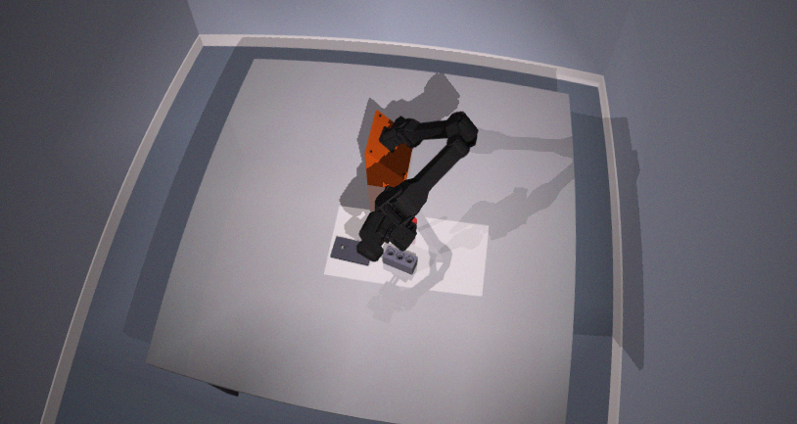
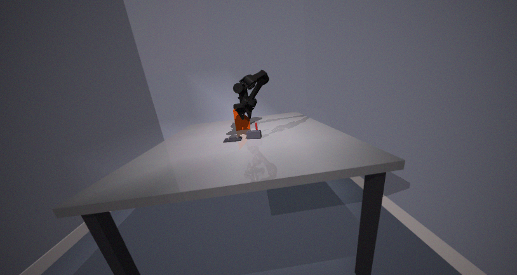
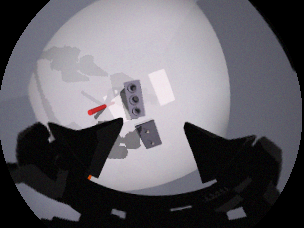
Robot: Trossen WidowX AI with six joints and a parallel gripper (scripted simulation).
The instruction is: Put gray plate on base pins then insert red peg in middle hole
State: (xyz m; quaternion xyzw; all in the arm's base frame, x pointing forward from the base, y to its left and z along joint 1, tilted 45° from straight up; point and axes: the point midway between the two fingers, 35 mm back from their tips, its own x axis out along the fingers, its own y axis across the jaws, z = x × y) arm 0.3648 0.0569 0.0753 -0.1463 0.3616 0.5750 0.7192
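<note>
My gripper tip is now 10 cm above the gray plate, 3 cm to the right of it and 3 cm past it. Also, from my gripper tip: red peg: 14 cm behind, 10 cm below, 5 cm to the left.
</note>
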